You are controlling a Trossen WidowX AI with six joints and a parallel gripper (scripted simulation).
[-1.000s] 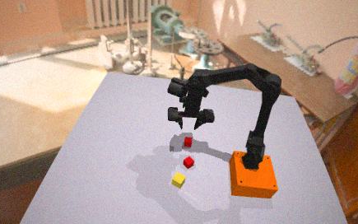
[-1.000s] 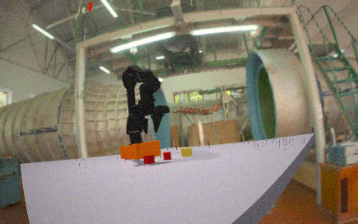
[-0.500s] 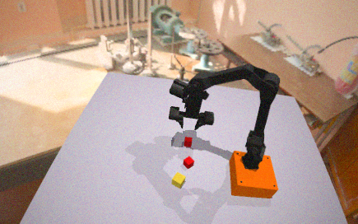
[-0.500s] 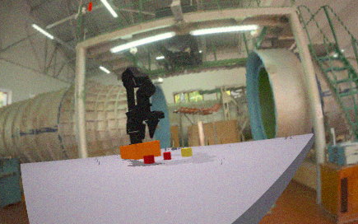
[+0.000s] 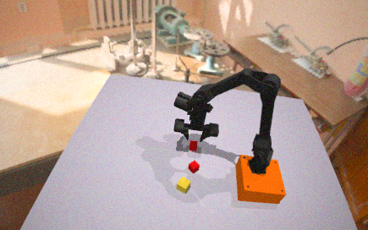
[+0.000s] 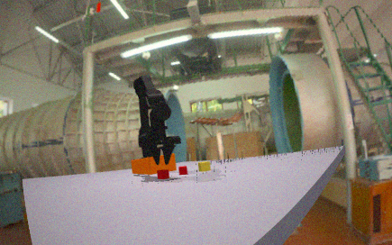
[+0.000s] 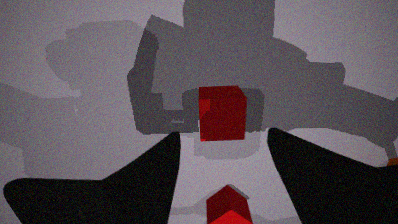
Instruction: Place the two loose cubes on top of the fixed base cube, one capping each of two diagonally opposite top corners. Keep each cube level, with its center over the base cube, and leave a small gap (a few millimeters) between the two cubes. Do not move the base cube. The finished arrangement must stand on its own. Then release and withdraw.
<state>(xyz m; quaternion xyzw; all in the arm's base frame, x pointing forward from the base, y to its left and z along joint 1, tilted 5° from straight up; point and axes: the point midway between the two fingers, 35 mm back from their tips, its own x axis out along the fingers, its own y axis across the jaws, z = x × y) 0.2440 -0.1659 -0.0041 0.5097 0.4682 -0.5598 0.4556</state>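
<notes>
The yellow base cube lies 21 cm to the left of my gripper tip, 6 cm ahead of it and 3 cm below it.
</notes>
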